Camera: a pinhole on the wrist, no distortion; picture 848 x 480 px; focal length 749.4 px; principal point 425.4 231.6 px. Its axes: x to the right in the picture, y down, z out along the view. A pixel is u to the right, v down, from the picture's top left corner.
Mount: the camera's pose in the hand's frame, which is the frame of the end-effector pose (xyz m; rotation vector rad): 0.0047 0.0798 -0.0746 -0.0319 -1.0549 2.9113
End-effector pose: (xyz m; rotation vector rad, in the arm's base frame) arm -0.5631 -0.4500 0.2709 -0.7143 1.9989 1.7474
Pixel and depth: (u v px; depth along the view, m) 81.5 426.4 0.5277
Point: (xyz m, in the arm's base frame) -0.5229 -0.2709 -0.1941
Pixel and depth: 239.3 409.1 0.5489
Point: -0.4377 -0.2382 -0.1361
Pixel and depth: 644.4 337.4 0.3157
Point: -0.3972 -0.3148 0.1901
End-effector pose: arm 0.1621 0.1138 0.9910 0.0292 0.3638 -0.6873
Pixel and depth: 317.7 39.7 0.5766
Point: 0.2490 -0.1376 1.4168
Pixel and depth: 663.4 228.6 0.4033
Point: 0.0328 0.0317 1.2738
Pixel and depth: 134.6 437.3 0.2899
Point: 0.1598 -0.0979 1.0630
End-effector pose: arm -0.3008 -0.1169 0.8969 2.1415 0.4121 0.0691
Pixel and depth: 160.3 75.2 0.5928
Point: -0.0776 -0.3088 0.4376
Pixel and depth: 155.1 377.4 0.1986
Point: -0.2472 -0.0961 0.7937
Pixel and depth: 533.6 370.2 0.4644
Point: -0.4057 -0.1780 0.5482
